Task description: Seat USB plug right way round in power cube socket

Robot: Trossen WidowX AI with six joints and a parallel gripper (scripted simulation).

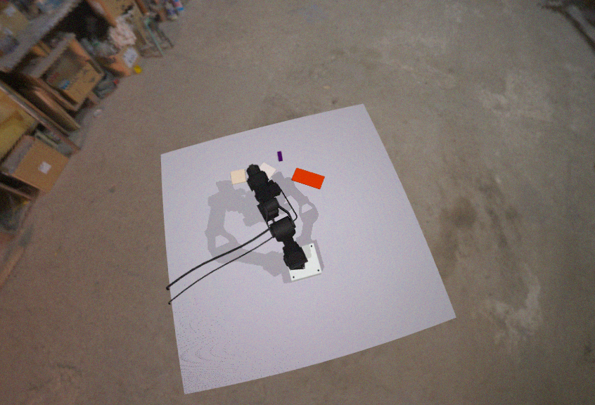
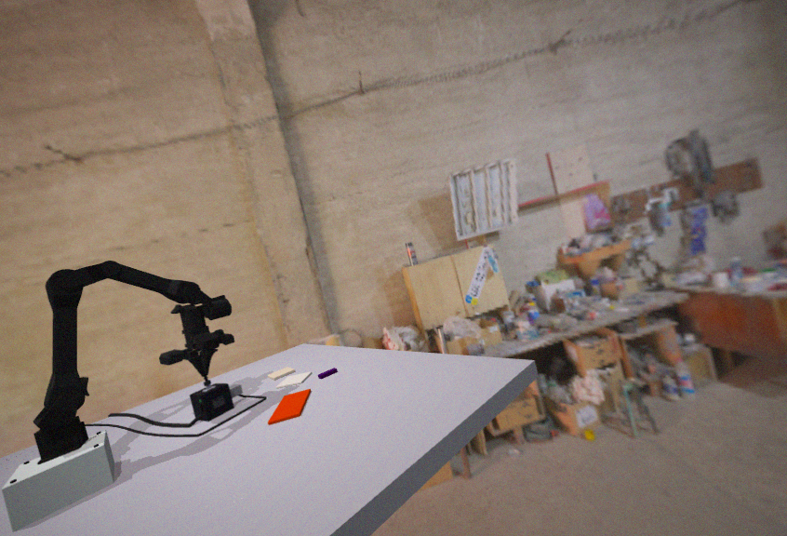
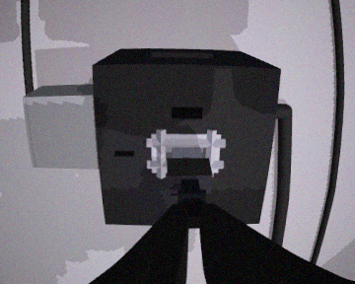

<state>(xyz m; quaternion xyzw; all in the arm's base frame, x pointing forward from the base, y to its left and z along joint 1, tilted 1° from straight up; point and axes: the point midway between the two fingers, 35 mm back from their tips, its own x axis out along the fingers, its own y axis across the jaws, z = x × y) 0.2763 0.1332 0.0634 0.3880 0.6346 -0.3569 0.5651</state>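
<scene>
The grey-framed socket lies 50 mm below my gripper tip. Round my gripper tip: dark USB plug: 20 mm below; small purple piece: 340 mm ahead, 110 mm below, 70 mm to the right; orange flat slab: 220 mm to the right, 180 mm ahead, 110 mm below.
</scene>
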